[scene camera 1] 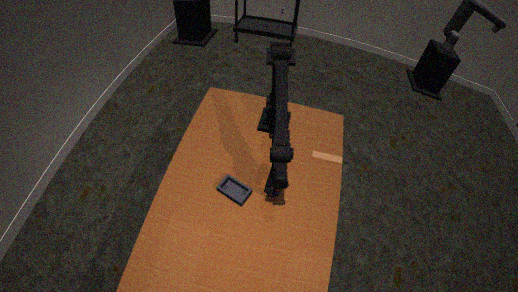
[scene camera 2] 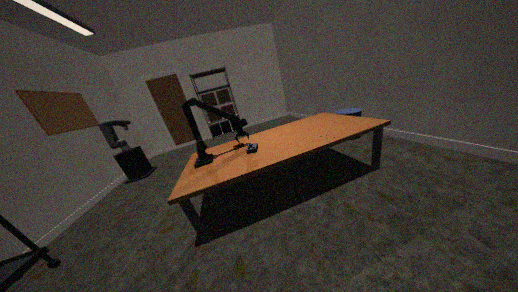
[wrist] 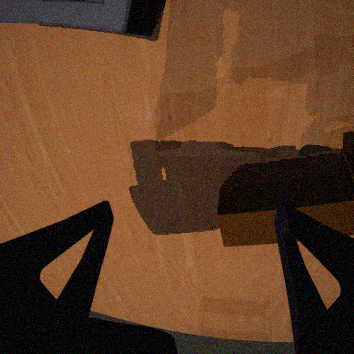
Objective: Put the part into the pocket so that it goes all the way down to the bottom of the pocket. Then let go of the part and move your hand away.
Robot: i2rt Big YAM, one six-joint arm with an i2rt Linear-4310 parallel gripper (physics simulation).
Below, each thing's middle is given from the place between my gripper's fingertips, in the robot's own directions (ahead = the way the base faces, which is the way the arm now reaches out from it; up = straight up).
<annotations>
My gripper is now 17 cm to the left of the pocket block [wrist: 136, 24], 4 cm short of it and 2 cm above it.
</annotations>
